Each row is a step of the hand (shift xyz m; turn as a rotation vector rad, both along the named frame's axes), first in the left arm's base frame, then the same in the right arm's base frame.
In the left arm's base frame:
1: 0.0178 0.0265 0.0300 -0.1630 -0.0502 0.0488
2: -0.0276 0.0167 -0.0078 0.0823 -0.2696 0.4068
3: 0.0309 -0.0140 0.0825 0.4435 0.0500 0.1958
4: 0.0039 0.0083 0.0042 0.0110 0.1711 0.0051
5: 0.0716 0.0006 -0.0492 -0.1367 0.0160 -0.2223
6: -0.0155 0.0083 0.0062 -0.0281 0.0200 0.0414
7: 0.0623 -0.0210 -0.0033 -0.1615 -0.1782 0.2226
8: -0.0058 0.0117 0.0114 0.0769 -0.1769 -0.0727
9: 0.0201 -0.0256 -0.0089 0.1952 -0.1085 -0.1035
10: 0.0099 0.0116 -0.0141 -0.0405 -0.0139 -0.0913
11: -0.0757 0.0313 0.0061 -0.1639 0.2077 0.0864
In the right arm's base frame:
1: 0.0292 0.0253 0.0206 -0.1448 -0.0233 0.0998
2: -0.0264 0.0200 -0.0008 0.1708 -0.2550 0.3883
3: 0.0529 -0.0136 0.0705 0.4849 -0.0035 0.0489
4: 0.0060 0.0079 0.0020 0.0325 0.1677 -0.0153
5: 0.0525 -0.0126 -0.0681 -0.1956 0.0229 -0.1719
6: -0.0117 0.0108 0.0097 -0.0113 0.0262 0.0457
7: 0.0552 -0.0299 -0.0196 -0.1051 -0.1400 0.2770
8: -0.0006 0.0130 0.0114 0.0289 -0.1900 -0.0745
9: 0.0131 -0.0287 -0.0119 0.1392 -0.1413 -0.1457
10: 0.0064 0.0092 -0.0175 -0.0680 -0.0131 -0.0733
11: -0.0658 0.0422 0.0253 -0.1031 0.2338 0.1104

